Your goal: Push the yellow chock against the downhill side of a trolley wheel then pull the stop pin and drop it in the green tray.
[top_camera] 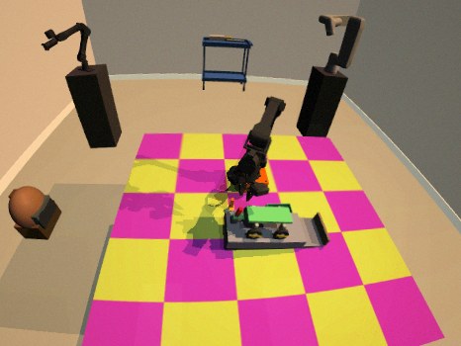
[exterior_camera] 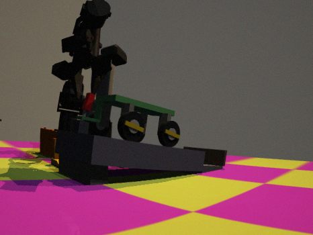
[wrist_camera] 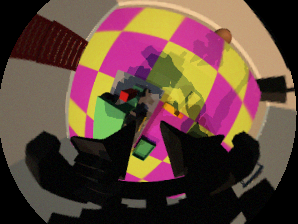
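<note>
Now: the yellow chock 150 mm below my gripper tip, 60 mm behind it and 30 mm to the right of it. The rest, counted from my gripper tip: dark ramp (120 mm below, 90 mm to the left, 80 mm ahead); then trolley (80 mm to the left, 80 mm ahead, 50 mm below); then red-headed stop pin (50 mm ahead, 40 mm below, 30 mm to the right).
</note>
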